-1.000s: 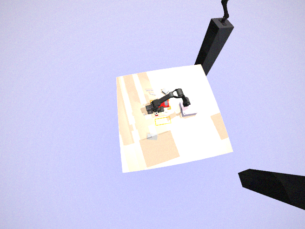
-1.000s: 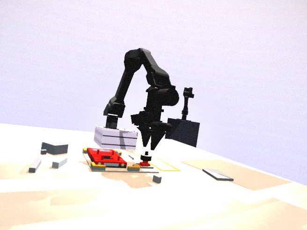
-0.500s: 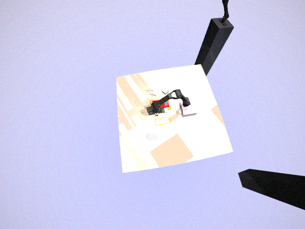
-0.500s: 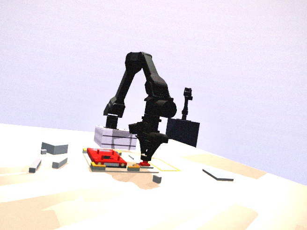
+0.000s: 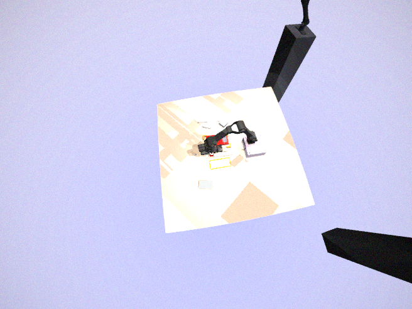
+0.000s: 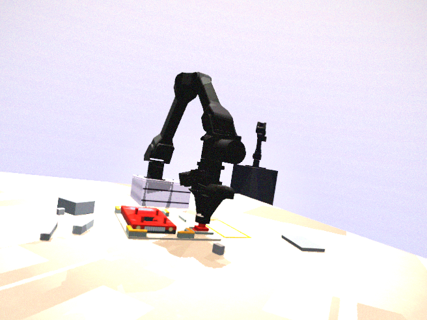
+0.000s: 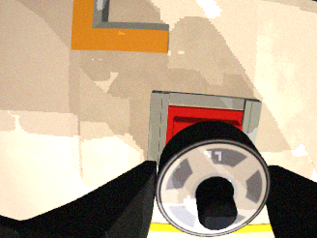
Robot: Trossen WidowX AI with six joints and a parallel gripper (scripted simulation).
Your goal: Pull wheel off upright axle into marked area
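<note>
Right now my gripper tip is right at the wheel.
</note>
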